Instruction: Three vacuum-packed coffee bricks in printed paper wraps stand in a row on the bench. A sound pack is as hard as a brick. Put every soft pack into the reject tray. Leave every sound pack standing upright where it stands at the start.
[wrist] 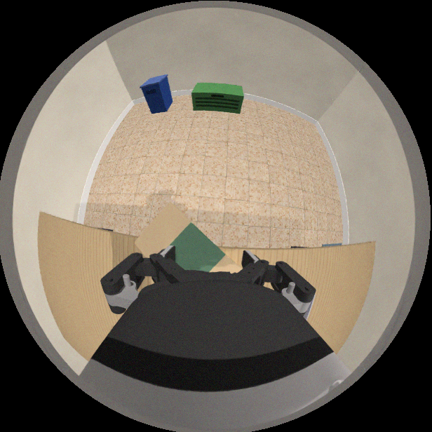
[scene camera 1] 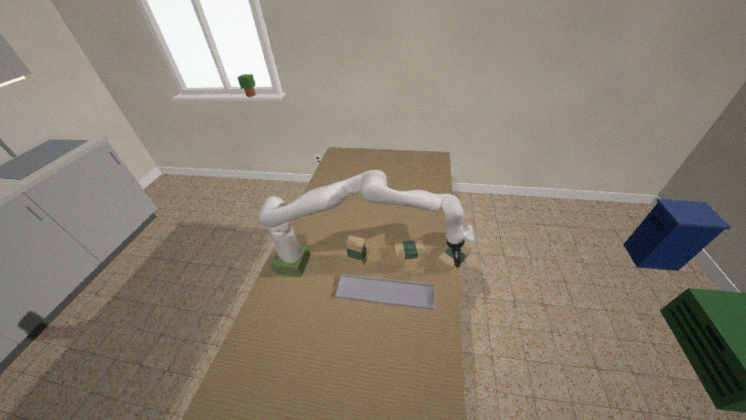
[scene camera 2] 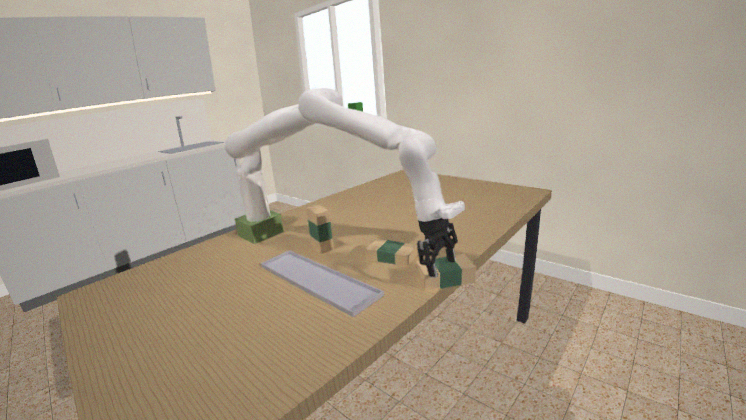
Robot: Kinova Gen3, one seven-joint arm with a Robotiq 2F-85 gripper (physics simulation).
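Frame: origin at the arm's base, x ahead, y left, z up, level; centimetres.
Where they show: gripper, between the fingertips: (scene camera 1: pixel 457 258) (scene camera 2: pixel 443 269); arm's base, origin of its link: (scene camera 1: pixel 291 254) (scene camera 2: pixel 258 216).
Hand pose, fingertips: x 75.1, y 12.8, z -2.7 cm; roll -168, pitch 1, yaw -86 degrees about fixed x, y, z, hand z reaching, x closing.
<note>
Things, the pixels of their top centre, and the offset from my fingertips. Level surfaces: height alone.
- coffee brick, centre of its top: (scene camera 2: pixel 317 209) (scene camera 1: pixel 355 240) dz +9.3, dx -45.7, dy -5.2 cm
- middle brick, centre of its top: (scene camera 2: pixel 390 246) (scene camera 1: pixel 409 247) dz -1.1, dx -21.9, dy +3.8 cm
- third brick, centre of its top: (scene camera 2: pixel 445 264) (scene camera 1: pixel 454 253) dz -0.1, dx -1.0, dy +2.7 cm
- grey reject tray, centre of its top: (scene camera 2: pixel 315 276) (scene camera 1: pixel 385 290) dz -3.4, dx -29.8, dy -19.8 cm
- wooden bench, height of its surface: dz -4.8 cm
One coffee brick (scene camera 1: pixel 356 252) (scene camera 2: pixel 320 230), tan with a green band, stands upright nearest the arm's base. The middle brick (scene camera 1: pixel 410 249) (scene camera 2: pixel 389 252) lies on its side. The third brick (scene camera 1: pixel 446 256) (scene camera 2: pixel 450 273) (wrist: pixel 196 248) lies at the table's right edge; in the wrist view its far end shows against the floor. My gripper (scene camera 1: pixel 457 265) (scene camera 2: pixel 442 266) (wrist: pixel 208 255) is open, low over this third brick, its fingers partly hiding it. I cannot tell whether they touch it. The grey reject tray (scene camera 1: pixel 386 292) (scene camera 2: pixel 322 284) is empty.
The wooden bench (scene camera 1: pixel 334 360) (scene camera 2: pixel 208 339) ends close beside the third brick, with floor beyond. The green base block (scene camera 1: pixel 288 265) (scene camera 2: pixel 259 228) stands at the left. A blue bin (scene camera 1: pixel 673 234) (wrist: pixel 157 95) and a green cabinet (scene camera 1: pixel 715 344) (wrist: pixel 218 98) stand away on the floor.
</note>
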